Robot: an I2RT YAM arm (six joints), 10 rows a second.
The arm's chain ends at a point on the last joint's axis. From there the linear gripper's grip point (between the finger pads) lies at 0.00 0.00 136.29 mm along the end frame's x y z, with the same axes.
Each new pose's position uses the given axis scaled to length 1; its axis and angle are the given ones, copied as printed.
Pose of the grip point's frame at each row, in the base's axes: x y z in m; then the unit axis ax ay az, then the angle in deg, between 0 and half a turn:
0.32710 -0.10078 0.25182 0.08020 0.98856 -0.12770 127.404
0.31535 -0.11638 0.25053 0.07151 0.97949 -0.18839 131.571
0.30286 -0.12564 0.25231 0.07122 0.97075 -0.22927 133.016
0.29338 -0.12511 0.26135 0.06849 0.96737 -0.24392 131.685
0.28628 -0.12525 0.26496 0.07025 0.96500 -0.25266 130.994
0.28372 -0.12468 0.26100 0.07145 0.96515 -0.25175 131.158
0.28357 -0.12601 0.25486 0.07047 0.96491 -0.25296 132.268
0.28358 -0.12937 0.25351 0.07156 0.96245 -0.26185 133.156
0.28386 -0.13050 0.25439 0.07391 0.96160 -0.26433 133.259
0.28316 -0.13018 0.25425 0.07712 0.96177 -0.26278 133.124
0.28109 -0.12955 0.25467 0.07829 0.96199 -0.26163 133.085
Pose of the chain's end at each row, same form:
0.22232 -0.06444 0.33103 0.08020 0.98856 -0.12770 127.404
0.21853 -0.06725 0.33292 0.07151 0.97949 -0.18839 131.571
0.20987 -0.06752 0.33324 0.07122 0.97075 -0.22927 133.016
0.19871 -0.06459 0.33849 0.06849 0.96737 -0.24392 131.685
0.19102 -0.06300 0.33996 0.07025 0.96500 -0.25266 130.994
0.18875 -0.06244 0.33637 0.07145 0.96515 -0.25175 131.158
0.19032 -0.06326 0.33194 0.07047 0.96491 -0.25296 132.268
0.19219 -0.06441 0.33099 0.07156 0.96245 -0.26185 133.156
0.19290 -0.06478 0.33174 0.07391 0.96160 -0.26433 133.259
0.19214 -0.06452 0.33157 0.07712 0.96177 -0.26278 133.124
0.19003 -0.06402 0.33207 0.07829 0.96199 -0.26163 133.085

